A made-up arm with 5 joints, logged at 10 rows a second.
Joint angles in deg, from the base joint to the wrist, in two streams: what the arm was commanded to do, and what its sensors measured. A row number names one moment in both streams.
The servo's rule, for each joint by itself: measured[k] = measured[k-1] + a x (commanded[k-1-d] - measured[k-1]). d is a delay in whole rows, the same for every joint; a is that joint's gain. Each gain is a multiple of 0.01, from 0.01 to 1. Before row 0 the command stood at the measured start. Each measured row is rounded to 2 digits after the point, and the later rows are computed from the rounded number. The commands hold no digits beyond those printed.
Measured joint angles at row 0:
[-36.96, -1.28, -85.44, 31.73, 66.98]
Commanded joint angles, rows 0 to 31:
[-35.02, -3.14, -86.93, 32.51, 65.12]
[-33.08, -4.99, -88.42, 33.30, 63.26]
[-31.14, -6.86, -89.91, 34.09, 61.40]
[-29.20, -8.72, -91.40, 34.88, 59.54]
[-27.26, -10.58, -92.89, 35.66, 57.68]
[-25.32, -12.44, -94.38, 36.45, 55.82]
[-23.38, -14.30, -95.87, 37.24, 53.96]
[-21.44, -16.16, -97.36, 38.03, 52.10]
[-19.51, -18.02, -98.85, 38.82, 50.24]
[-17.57, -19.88, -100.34, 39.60, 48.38]
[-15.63, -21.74, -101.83, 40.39, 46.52]
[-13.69, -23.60, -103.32, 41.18, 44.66]
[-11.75, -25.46, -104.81, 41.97, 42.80]
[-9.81, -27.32, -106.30, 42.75, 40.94]
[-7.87, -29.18, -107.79, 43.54, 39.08]
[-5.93, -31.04, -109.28, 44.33, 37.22]
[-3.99, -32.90, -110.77, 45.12, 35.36]
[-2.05, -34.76, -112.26, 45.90, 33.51]
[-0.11, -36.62, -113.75, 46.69, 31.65]
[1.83, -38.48, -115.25, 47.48, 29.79]
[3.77, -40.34, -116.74, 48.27, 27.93]
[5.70, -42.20, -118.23, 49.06, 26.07]
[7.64, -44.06, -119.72, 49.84, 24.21]
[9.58, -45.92, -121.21, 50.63, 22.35]
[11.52, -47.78, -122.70, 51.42, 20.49]
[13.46, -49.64, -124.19, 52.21, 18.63]
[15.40, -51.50, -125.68, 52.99, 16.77]
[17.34, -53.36, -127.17, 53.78, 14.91]
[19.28, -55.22, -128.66, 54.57, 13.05]
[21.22, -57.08, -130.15, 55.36, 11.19]
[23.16, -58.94, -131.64, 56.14, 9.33]
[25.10, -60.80, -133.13, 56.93, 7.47]
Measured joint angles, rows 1 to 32:
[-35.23, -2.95, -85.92, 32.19, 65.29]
[-33.32, -4.79, -86.72, 32.84, 63.44]
[-31.38, -6.65, -87.74, 33.58, 61.58]
[-29.44, -8.51, -88.91, 34.35, 59.72]
[-27.50, -10.37, -90.18, 35.12, 57.86]
[-25.56, -12.23, -91.52, 35.90, 56.00]
[-23.62, -14.09, -92.91, 36.69, 54.14]
[-21.68, -15.95, -94.33, 37.48, 52.28]
[-19.75, -17.81, -95.78, 38.27, 50.42]
[-17.81, -19.67, -97.24, 39.05, 48.56]
[-15.87, -21.53, -98.71, 39.84, 46.70]
[-13.93, -23.39, -100.19, 40.63, 44.84]
[-11.99, -25.25, -101.67, 41.42, 42.98]
[-10.05, -27.11, -103.15, 42.20, 41.12]
[-8.11, -28.97, -104.63, 42.99, 39.26]
[-6.17, -30.83, -106.12, 43.78, 37.40]
[-4.23, -32.69, -107.61, 44.57, 35.54]
[-2.29, -34.55, -109.10, 45.35, 33.69]
[-0.35, -36.41, -110.59, 46.14, 31.83]
[1.59, -38.27, -112.08, 46.93, 29.97]
[3.53, -40.13, -113.57, 47.72, 28.11]
[5.46, -41.99, -115.06, 48.51, 26.25]
[7.40, -43.85, -116.55, 49.29, 24.39]
[9.34, -45.71, -118.04, 50.08, 22.53]
[11.28, -47.57, -119.53, 50.87, 20.67]
[13.22, -49.43, -121.02, 51.66, 18.81]
[15.16, -51.29, -122.51, 52.44, 16.95]
[17.10, -53.15, -124.00, 53.23, 15.09]
[19.04, -55.01, -125.49, 54.02, 13.23]
[20.98, -56.87, -126.98, 54.81, 11.37]
[22.92, -58.73, -128.47, 55.59, 9.51]
[24.86, -60.59, -129.96, 56.38, 7.65]
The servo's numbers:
d 0
a 0.89 0.90 0.32 0.59 0.91

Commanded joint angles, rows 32 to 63:
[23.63, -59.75, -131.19, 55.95, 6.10]
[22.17, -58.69, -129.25, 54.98, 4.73]
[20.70, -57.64, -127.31, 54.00, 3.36]
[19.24, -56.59, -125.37, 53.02, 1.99]
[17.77, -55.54, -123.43, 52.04, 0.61]
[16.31, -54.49, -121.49, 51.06, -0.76]
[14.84, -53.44, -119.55, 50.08, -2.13]
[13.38, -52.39, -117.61, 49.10, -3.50]
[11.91, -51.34, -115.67, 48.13, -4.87]
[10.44, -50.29, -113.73, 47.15, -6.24]
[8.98, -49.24, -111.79, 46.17, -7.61]
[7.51, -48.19, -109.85, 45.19, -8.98]
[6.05, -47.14, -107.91, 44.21, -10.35]
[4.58, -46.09, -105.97, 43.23, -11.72]
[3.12, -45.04, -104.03, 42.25, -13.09]
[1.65, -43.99, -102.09, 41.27, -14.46]
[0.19, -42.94, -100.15, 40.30, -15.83]
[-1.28, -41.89, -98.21, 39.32, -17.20]
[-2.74, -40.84, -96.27, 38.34, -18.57]
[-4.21, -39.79, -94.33, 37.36, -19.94]
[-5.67, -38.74, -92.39, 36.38, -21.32]
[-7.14, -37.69, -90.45, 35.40, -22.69]
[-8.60, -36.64, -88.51, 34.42, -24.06]
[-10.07, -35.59, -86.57, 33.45, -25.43]
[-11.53, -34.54, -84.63, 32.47, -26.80]
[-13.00, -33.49, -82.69, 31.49, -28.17]
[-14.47, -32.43, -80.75, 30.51, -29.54]
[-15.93, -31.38, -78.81, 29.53, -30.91]
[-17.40, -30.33, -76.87, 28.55, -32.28]
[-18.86, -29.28, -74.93, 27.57, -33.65]
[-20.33, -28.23, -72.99, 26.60, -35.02]
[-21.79, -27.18, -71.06, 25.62, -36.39]
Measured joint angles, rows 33 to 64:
[23.77, -59.83, -130.35, 56.13, 6.24]
[22.35, -58.80, -130.00, 55.45, 4.87]
[20.88, -57.76, -129.14, 54.59, 3.50]
[19.42, -56.71, -127.93, 53.66, 2.13]
[17.95, -55.66, -126.49, 52.70, 0.75]
[16.49, -54.61, -124.89, 51.73, -0.62]
[15.02, -53.56, -123.18, 50.76, -1.99]
[13.56, -52.51, -121.40, 49.78, -3.36]
[12.09, -51.46, -119.57, 48.81, -4.73]
[10.62, -50.41, -117.70, 47.83, -6.10]
[9.16, -49.36, -115.81, 46.85, -7.47]
[7.69, -48.31, -113.90, 45.87, -8.84]
[6.23, -47.26, -111.98, 44.89, -10.21]
[4.76, -46.21, -110.06, 43.91, -11.58]
[3.30, -45.16, -108.13, 42.93, -12.95]
[1.83, -44.11, -106.20, 41.95, -14.32]
[0.37, -43.06, -104.26, 40.98, -15.69]
[-1.10, -42.01, -102.32, 40.00, -17.06]
[-2.56, -40.96, -100.38, 39.02, -18.43]
[-4.03, -39.91, -98.44, 38.04, -19.80]
[-5.49, -38.86, -96.50, 37.06, -21.18]
[-6.96, -37.81, -94.56, 36.08, -22.55]
[-8.42, -36.76, -92.62, 35.10, -23.92]
[-9.89, -35.71, -90.68, 34.13, -25.29]
[-11.35, -34.66, -88.74, 33.15, -26.66]
[-12.82, -33.61, -86.80, 32.17, -28.03]
[-14.29, -32.55, -84.86, 31.19, -29.40]
[-15.75, -31.50, -82.92, 30.21, -30.77]
[-17.22, -30.45, -80.98, 29.23, -32.14]
[-18.68, -29.40, -79.04, 28.25, -33.51]
[-20.15, -28.35, -77.10, 27.28, -34.88]
[-21.61, -27.30, -75.17, 26.30, -36.25]

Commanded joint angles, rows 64 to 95:
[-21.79, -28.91, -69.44, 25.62, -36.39]
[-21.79, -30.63, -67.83, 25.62, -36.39]
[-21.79, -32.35, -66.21, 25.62, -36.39]
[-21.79, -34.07, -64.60, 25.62, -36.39]
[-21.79, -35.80, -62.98, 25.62, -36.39]
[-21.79, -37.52, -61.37, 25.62, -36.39]
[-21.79, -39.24, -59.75, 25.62, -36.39]
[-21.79, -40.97, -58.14, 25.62, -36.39]
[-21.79, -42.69, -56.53, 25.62, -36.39]
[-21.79, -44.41, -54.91, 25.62, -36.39]
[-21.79, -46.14, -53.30, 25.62, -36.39]
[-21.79, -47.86, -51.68, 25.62, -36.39]
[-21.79, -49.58, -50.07, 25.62, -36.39]
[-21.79, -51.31, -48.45, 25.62, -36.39]
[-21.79, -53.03, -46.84, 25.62, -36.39]
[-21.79, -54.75, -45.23, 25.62, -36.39]
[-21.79, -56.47, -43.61, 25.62, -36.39]
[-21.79, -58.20, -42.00, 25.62, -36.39]
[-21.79, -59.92, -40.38, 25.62, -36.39]
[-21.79, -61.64, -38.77, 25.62, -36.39]
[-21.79, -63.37, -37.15, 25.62, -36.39]
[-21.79, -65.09, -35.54, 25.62, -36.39]
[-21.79, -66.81, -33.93, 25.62, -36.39]
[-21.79, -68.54, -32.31, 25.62, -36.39]
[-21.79, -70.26, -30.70, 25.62, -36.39]
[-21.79, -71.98, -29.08, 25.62, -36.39]
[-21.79, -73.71, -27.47, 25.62, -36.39]
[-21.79, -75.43, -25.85, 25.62, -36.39]
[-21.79, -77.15, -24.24, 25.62, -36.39]
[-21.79, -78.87, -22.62, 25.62, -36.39]
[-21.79, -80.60, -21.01, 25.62, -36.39]
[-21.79, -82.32, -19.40, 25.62, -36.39]
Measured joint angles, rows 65 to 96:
[-21.77, -28.75, -73.34, 25.90, -36.38]
[-21.79, -30.44, -71.58, 25.73, -36.39]
[-21.79, -32.16, -69.86, 25.67, -36.39]
[-21.79, -33.88, -68.18, 25.64, -36.39]
[-21.79, -35.61, -66.52, 25.63, -36.39]
[-21.79, -37.33, -64.87, 25.62, -36.39]
[-21.79, -39.05, -63.23, 25.62, -36.39]
[-21.79, -40.78, -61.60, 25.62, -36.39]
[-21.79, -42.50, -59.98, 25.62, -36.39]
[-21.79, -44.22, -58.36, 25.62, -36.39]
[-21.79, -45.95, -56.74, 25.62, -36.39]
[-21.79, -47.67, -55.12, 25.62, -36.39]
[-21.79, -49.39, -53.50, 25.62, -36.39]
[-21.79, -51.12, -51.88, 25.62, -36.39]
[-21.79, -52.84, -50.27, 25.62, -36.39]
[-21.79, -54.56, -48.66, 25.62, -36.39]
[-21.79, -56.28, -47.04, 25.62, -36.39]
[-21.79, -58.01, -45.43, 25.62, -36.39]
[-21.79, -59.73, -43.81, 25.62, -36.39]
[-21.79, -61.45, -42.20, 25.62, -36.39]
[-21.79, -63.18, -40.58, 25.62, -36.39]
[-21.79, -64.90, -38.97, 25.62, -36.39]
[-21.79, -66.62, -37.36, 25.62, -36.39]
[-21.79, -68.35, -35.74, 25.62, -36.39]
[-21.79, -70.07, -34.13, 25.62, -36.39]
[-21.79, -71.79, -32.51, 25.62, -36.39]
[-21.79, -73.52, -30.90, 25.62, -36.39]
[-21.79, -75.24, -29.28, 25.62, -36.39]
[-21.79, -76.96, -27.67, 25.62, -36.39]
[-21.79, -78.68, -26.05, 25.62, -36.39]
[-21.79, -80.41, -24.44, 25.62, -36.39]
[-21.79, -82.13, -22.83, 25.62, -36.39]

